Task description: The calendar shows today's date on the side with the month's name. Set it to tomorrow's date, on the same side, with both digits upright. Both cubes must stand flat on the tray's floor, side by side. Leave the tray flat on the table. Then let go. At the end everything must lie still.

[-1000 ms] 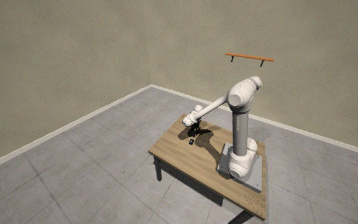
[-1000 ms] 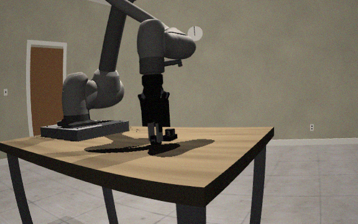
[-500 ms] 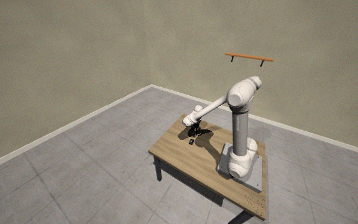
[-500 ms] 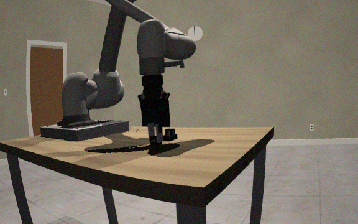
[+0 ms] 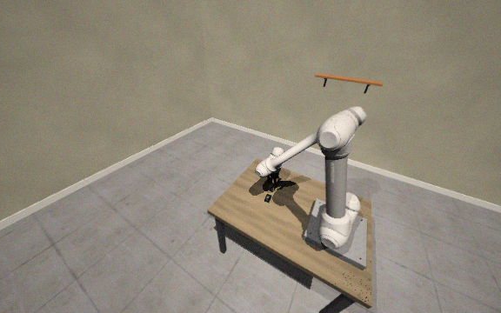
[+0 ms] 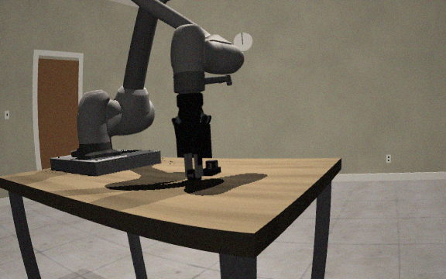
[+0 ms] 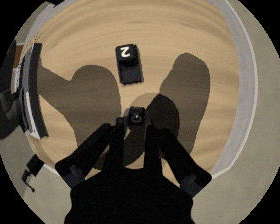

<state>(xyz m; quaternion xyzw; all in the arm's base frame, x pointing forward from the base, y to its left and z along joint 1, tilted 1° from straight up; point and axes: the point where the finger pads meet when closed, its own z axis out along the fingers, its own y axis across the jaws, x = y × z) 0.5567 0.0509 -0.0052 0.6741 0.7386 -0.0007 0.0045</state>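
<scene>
Right now the dark cube is 3 cm below my hand. From my hand the other things lie so: dark calendar tray (4 cm behind, 10 cm to the left, 3 cm below).
</scene>
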